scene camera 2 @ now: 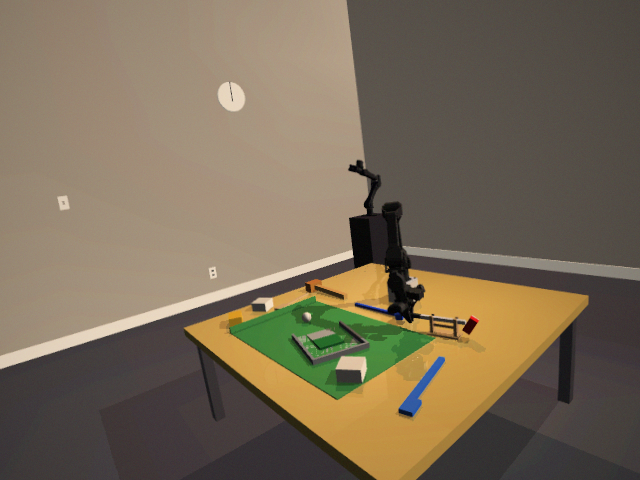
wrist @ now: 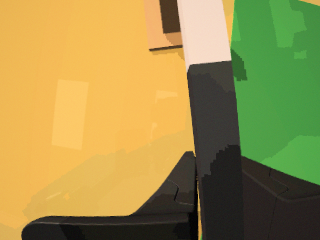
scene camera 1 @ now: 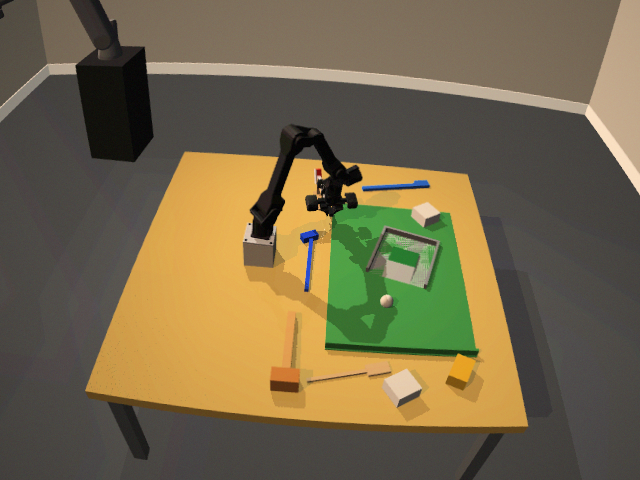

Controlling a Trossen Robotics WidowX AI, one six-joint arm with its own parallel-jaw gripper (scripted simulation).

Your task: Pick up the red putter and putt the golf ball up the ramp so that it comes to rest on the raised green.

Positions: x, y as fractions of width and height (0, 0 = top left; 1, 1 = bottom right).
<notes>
In view: my gripper (scene camera 1: 0.51, 0.45), a wooden mallet (scene camera 1: 0.45, 0.79), a white block (scene camera 1: 0.63, 0.81) and a green mat (scene camera 1: 0.69, 0.66).
My gripper also shows in the wrist view (wrist: 0.64, 0.66). The green mat is seen too in scene camera 2 (scene camera 2: 0.61, 0.72) and in the wrist view (wrist: 0.84, 0.21). The wrist view does not show the wooden mallet: it is out of frame.
</notes>
